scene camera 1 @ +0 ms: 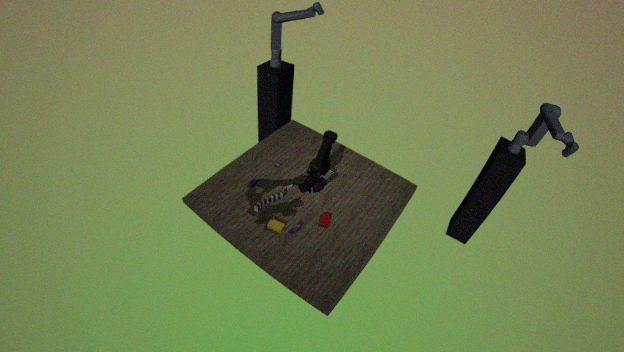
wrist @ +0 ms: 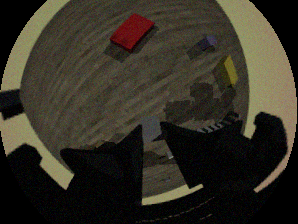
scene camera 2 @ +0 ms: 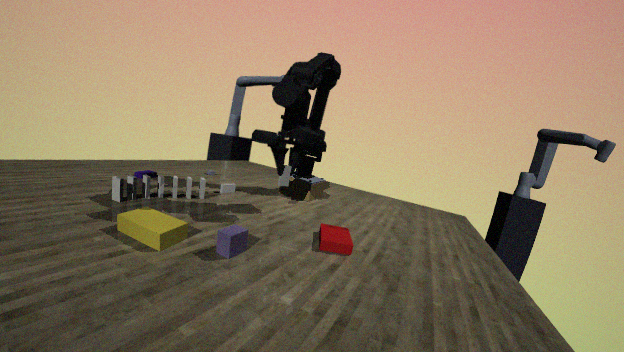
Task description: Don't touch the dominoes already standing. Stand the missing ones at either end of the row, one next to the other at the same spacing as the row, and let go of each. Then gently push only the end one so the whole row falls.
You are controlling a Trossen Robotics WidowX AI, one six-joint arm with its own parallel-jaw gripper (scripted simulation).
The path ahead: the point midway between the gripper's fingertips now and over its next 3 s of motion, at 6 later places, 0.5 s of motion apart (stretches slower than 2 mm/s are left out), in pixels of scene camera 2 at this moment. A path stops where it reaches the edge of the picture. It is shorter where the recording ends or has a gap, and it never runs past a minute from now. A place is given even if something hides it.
My gripper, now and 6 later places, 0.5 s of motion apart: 284, 175; 268, 145; 224, 138; 215, 161; 214, 185; 216, 184; 219, 138
